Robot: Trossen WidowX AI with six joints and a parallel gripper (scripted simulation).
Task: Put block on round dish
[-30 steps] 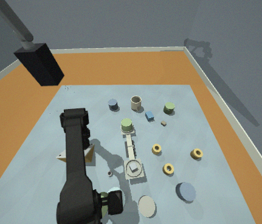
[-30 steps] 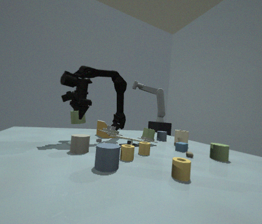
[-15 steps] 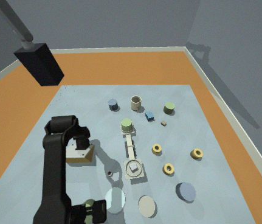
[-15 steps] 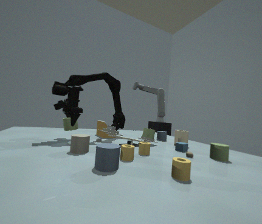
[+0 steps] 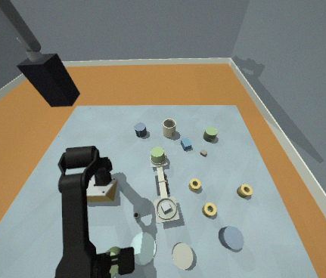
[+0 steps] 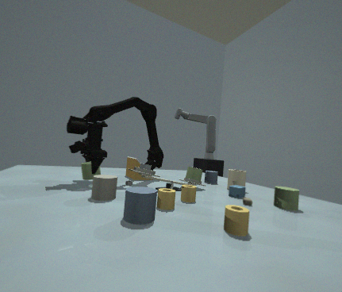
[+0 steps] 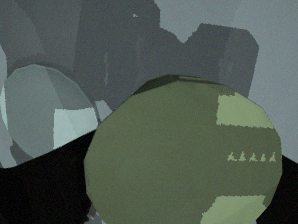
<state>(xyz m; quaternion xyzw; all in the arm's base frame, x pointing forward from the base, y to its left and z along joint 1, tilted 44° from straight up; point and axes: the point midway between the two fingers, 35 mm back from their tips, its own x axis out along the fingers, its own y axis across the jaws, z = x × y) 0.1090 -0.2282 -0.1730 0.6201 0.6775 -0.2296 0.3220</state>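
My gripper tip is 200 mm short of the grey block, 160 mm to the right of it and 50 mm below it. Also, from my gripper tip: pale round dish: 100 mm ahead, 40 mm to the left, 40 mm below; blue cube: 320 mm ahead, 520 mm to the left, 20 mm below; brown lump: 420 mm ahead, 460 mm to the left, 30 mm below.
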